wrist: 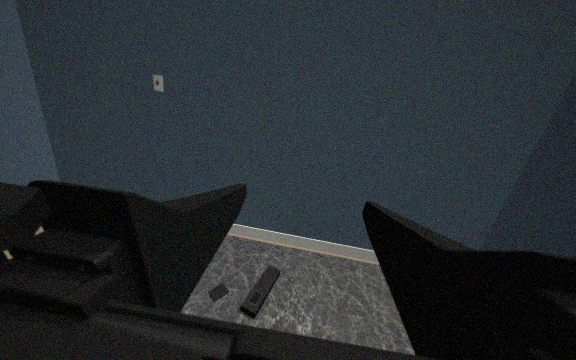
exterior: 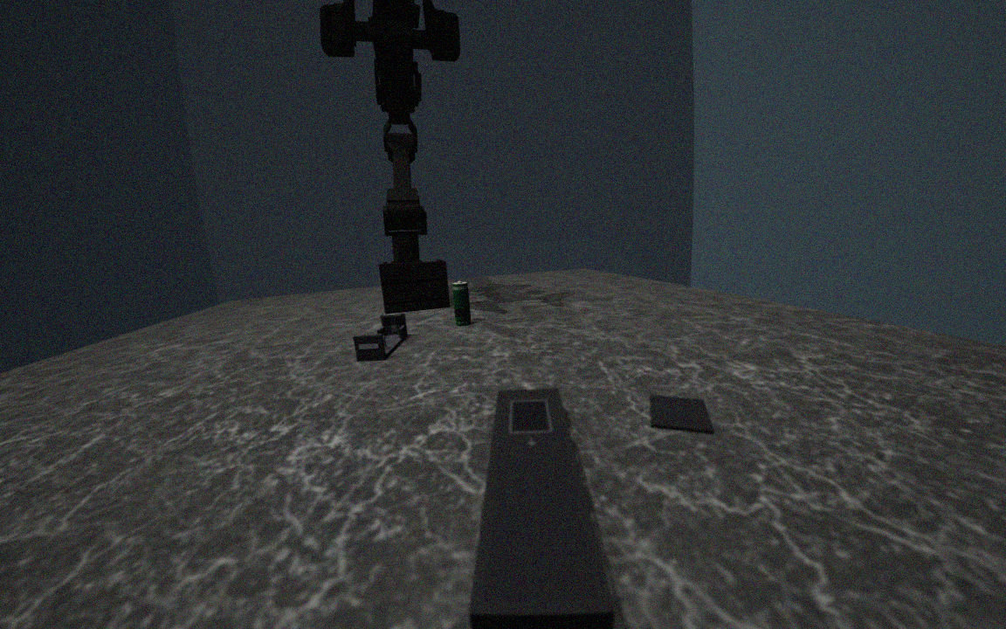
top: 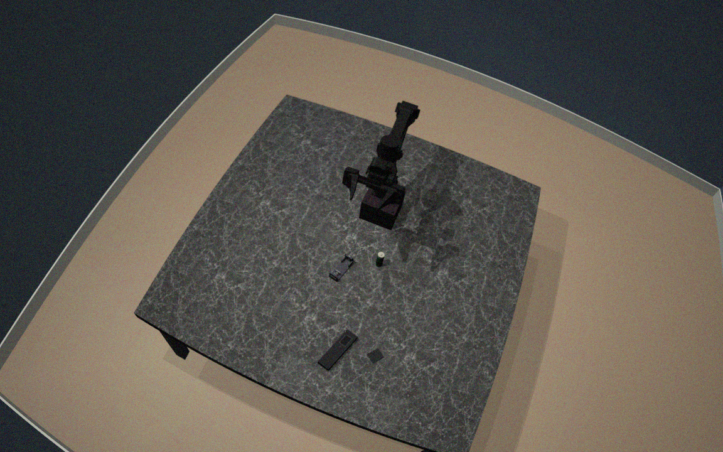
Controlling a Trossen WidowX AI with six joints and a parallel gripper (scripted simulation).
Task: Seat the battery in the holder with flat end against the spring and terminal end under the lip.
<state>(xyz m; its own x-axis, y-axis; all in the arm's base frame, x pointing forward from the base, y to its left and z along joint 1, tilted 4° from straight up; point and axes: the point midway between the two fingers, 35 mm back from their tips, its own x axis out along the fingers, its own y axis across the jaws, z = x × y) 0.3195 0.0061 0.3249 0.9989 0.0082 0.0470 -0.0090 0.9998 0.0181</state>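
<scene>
My gripper tip is now 90 mm past the green battery, 70 mm to the right of it and 400 mm above it. Round my gripper tip: dark square plate (260 mm ahead, 180 mm to the left, 440 mm below).
</scene>
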